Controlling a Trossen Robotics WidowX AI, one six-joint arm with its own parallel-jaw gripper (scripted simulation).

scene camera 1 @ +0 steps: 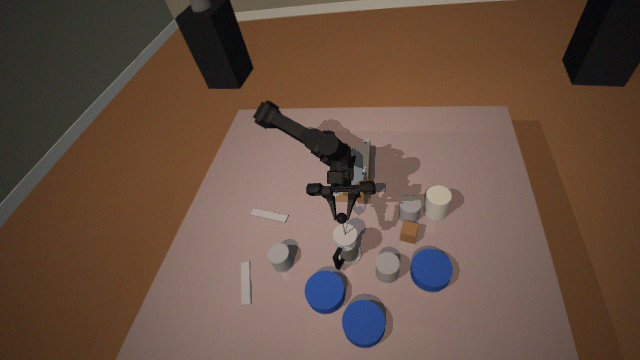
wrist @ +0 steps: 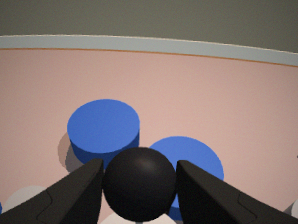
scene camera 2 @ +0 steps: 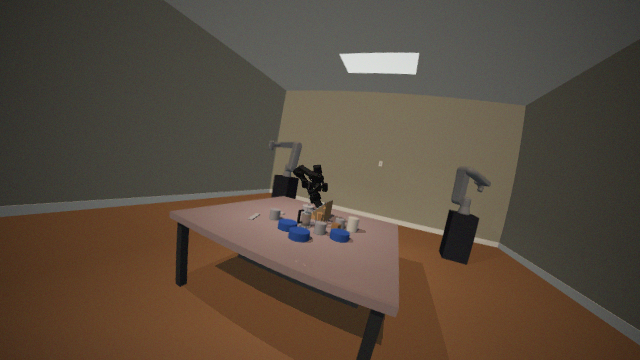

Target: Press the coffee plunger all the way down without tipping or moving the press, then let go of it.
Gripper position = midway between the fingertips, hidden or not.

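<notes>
My gripper [scene camera 1: 341, 220] is visible to me, and from the wrist I can see the gripper [wrist: 140, 169] as well. I also see a coffee press [scene camera 1: 348, 253]. Then there is a white cylinder [scene camera 1: 437, 200], though in the wrist view the cylinder is out of frame.
</notes>
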